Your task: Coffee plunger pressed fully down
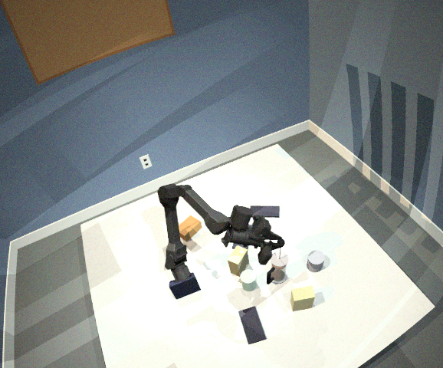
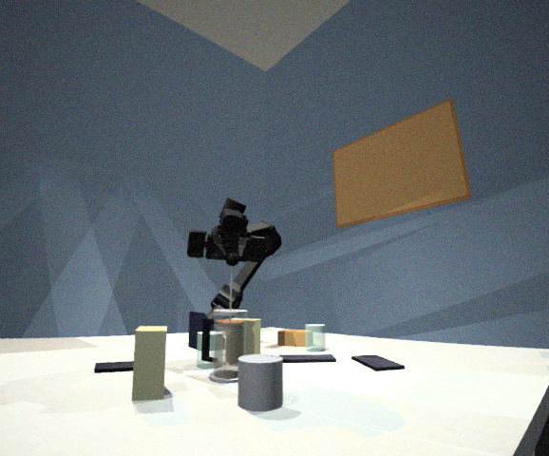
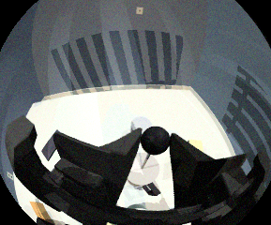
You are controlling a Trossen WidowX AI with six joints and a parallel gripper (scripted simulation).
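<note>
The glass coffee press is 130 mm below my gripper tip, 30 mm behind it and 10 mm to the right of it. Round my gripper tip: orange block (400 mm to the left, 310 mm behind, 230 mm below).
</note>
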